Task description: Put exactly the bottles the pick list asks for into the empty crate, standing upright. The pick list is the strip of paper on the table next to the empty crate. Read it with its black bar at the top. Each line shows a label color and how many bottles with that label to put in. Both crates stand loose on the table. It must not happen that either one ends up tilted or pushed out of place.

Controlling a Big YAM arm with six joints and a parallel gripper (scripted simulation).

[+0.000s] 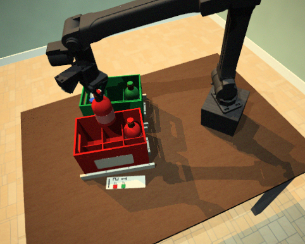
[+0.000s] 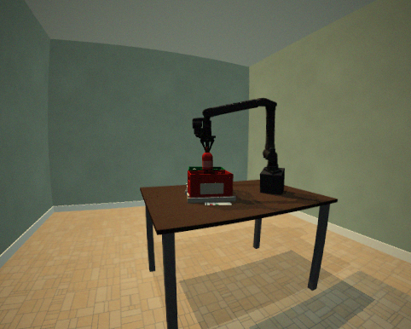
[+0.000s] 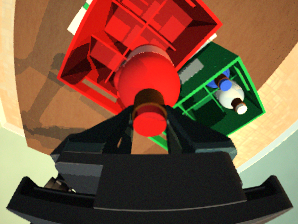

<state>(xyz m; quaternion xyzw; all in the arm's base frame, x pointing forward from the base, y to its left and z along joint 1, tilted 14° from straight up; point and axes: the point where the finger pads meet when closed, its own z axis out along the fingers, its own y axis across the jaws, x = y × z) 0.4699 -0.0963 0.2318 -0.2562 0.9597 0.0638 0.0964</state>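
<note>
Now: the red crate 5 cm to the left of my hand and 24 cm below it. From my hand the other things lie so: blue-capped bottle 4 cm ahead, 16 cm to the right, 24 cm below; red bottle 9 cm behind, 1 cm to the left, 24 cm below; green crate 5 cm behind, 18 cm to the right, 24 cm below.
</note>
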